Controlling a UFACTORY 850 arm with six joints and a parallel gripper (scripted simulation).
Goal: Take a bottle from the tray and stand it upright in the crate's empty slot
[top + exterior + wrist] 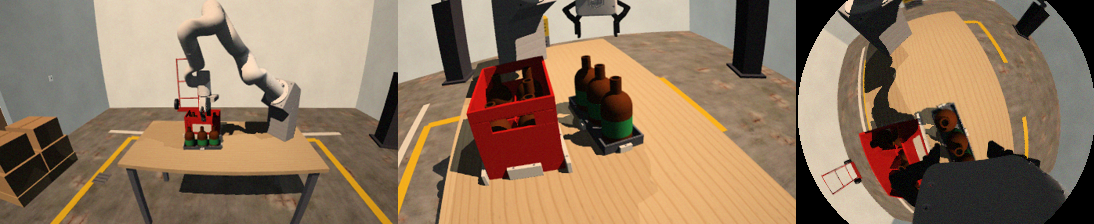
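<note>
The tray is 40 mm ahead of my hand and 230 mm below it. The rest, counted from my hand: red crate (120 mm ahead, 210 mm to the right, 150 mm below).
</note>
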